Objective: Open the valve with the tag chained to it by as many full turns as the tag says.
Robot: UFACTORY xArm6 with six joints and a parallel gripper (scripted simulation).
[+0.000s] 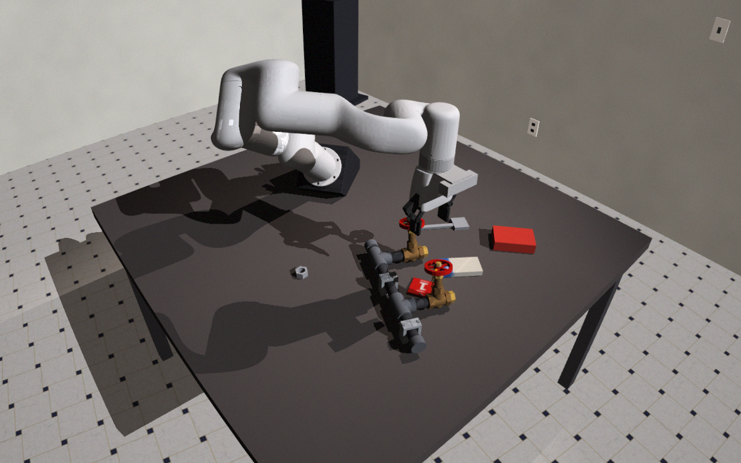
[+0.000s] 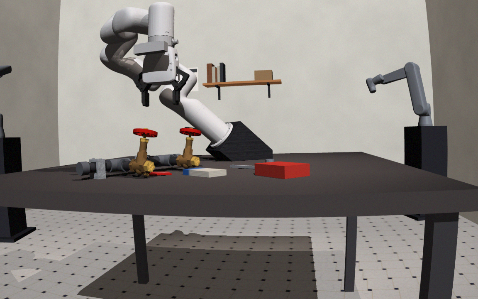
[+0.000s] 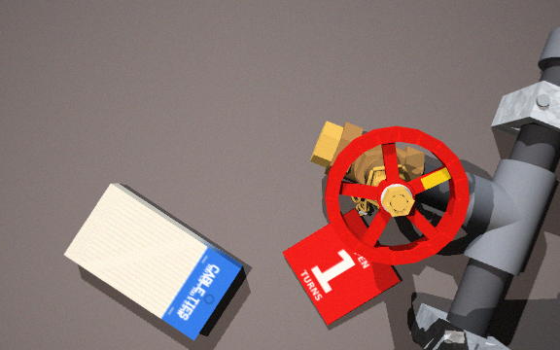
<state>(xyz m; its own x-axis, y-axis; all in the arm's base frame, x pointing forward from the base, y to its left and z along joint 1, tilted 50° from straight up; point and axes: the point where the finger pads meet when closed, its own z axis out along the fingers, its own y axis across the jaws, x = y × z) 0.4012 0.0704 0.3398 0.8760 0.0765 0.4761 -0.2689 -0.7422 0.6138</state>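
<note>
The red tag is 10 mm ahead of my hand, 20 mm to the right of it and 200 mm below it. Also, from my hand: grey nut 280 mm behind, 150 mm to the right, 190 mm below; cable-tie box 50 mm ahead, 120 mm to the left, 190 mm below; grey flat tool 70 mm behind, 270 mm to the left, 200 mm below.
</note>
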